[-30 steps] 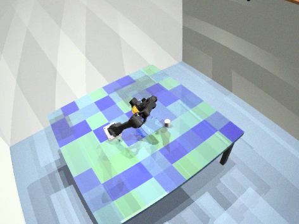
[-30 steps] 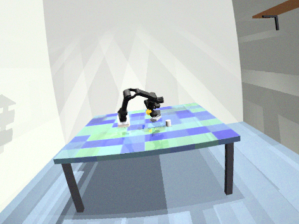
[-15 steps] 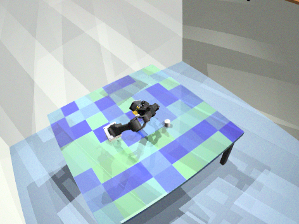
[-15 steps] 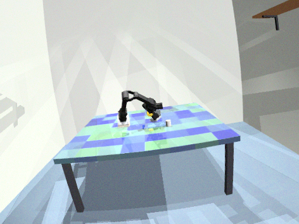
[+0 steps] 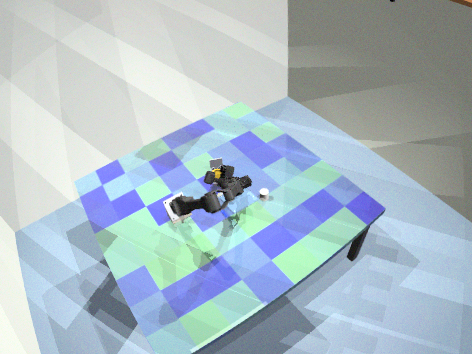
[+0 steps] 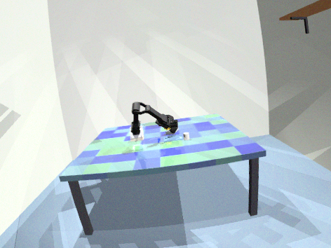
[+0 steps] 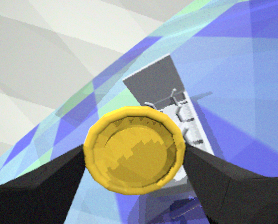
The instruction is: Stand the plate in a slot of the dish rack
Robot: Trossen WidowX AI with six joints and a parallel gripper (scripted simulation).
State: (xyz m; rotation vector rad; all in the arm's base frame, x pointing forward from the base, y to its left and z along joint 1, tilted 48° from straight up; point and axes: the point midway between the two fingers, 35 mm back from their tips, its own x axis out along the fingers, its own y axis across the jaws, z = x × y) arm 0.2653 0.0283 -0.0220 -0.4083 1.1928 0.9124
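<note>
My gripper tip is now 5 cm above the dish rack, 4 cm to the right of it and 3 cm short of it. From my gripper tip the other things lie so: small blue object (17 cm to the right, 8 cm behind, 7 cm below); small white cup (23 cm to the right, 14 cm ahead, 4 cm below); yellow plate (1 cm to the right).
</note>
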